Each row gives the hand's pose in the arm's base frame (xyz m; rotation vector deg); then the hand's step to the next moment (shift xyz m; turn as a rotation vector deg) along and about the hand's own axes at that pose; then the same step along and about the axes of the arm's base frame.
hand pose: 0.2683 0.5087 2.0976 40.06 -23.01 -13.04
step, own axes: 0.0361 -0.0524 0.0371 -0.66 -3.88 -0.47
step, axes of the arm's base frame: 0.0128 -0.0725 0.0011 -0.66 -2.40 -3.09
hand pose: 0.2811 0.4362 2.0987 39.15 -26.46 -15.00
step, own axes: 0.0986 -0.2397 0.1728 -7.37 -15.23 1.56
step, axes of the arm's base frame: -0.0189 -0.3108 -0.0083 -8.41 -9.46 -11.33
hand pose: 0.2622 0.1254 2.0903 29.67 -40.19 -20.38
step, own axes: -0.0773 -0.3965 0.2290 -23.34 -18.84 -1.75
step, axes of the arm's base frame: -0.2669 -0.3625 -0.1140 -18.01 -3.75 -23.75
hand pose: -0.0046 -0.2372 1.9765 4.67 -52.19 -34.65
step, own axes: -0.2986 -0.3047 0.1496 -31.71 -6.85 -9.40
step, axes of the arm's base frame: -0.3905 -0.0696 -0.2170 -10.56 9.21 -30.73
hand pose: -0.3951 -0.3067 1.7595 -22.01 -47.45 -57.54
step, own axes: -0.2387 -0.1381 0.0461 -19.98 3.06 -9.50
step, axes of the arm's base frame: -0.2042 0.0995 -0.1630 1.23 7.27 -21.08
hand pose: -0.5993 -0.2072 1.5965 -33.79 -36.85 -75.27
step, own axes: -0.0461 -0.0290 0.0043 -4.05 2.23 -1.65
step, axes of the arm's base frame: -0.0352 0.0297 -0.0293 1.81 1.93 -4.13
